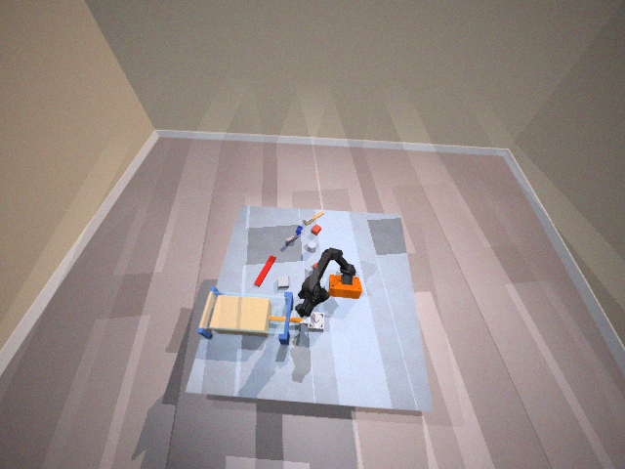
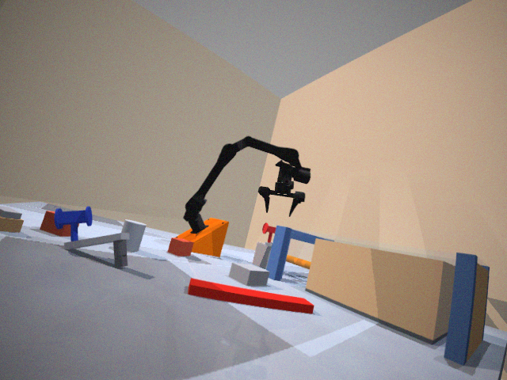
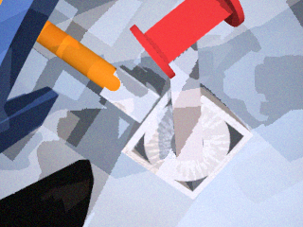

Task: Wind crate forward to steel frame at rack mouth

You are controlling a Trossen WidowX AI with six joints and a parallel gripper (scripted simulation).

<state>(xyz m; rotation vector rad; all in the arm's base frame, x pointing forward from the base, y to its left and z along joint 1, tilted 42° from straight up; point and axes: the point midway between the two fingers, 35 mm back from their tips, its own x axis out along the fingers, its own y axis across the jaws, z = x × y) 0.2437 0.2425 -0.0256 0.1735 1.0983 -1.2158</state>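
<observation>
Now: the red knob 8 cm below my gripper tip, 5 cm to the right of it and 3 cm ahead of it. The rest, counted from my gripper tip: blue frame 13 cm ahead, 11 cm below, 2 cm to the left; winch 18 cm below, 4 cm behind, 3 cm to the left; red-knobbed winch handle 11 cm below, 2 cm to the right, 1 cm ahead.
</observation>
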